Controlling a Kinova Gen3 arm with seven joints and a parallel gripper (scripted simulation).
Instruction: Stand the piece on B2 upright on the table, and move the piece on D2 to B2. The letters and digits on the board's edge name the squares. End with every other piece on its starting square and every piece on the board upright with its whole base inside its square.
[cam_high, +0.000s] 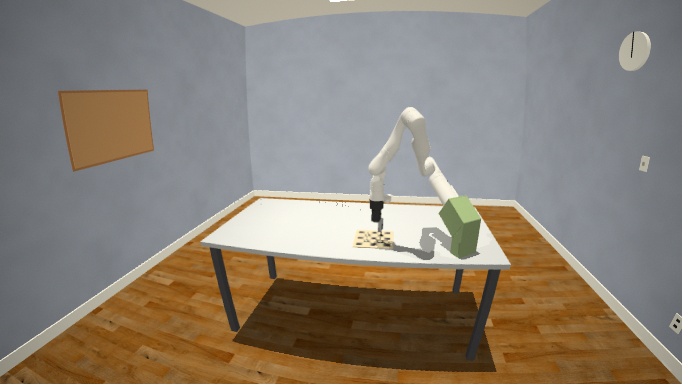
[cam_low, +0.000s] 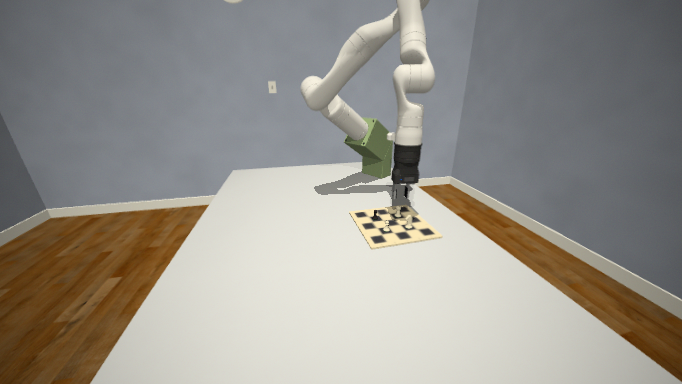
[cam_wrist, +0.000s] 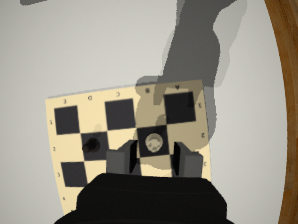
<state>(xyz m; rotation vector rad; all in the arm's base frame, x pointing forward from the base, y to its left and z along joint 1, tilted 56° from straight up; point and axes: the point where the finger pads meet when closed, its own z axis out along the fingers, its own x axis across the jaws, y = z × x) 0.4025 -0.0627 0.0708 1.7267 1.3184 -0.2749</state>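
My gripper is now 70 mm above the pale piece. Also, from my hand: small chessboard: 90 mm below, 50 mm to the right, 20 mm ahead; black piece: 80 mm to the right, 70 mm below, 30 mm behind.
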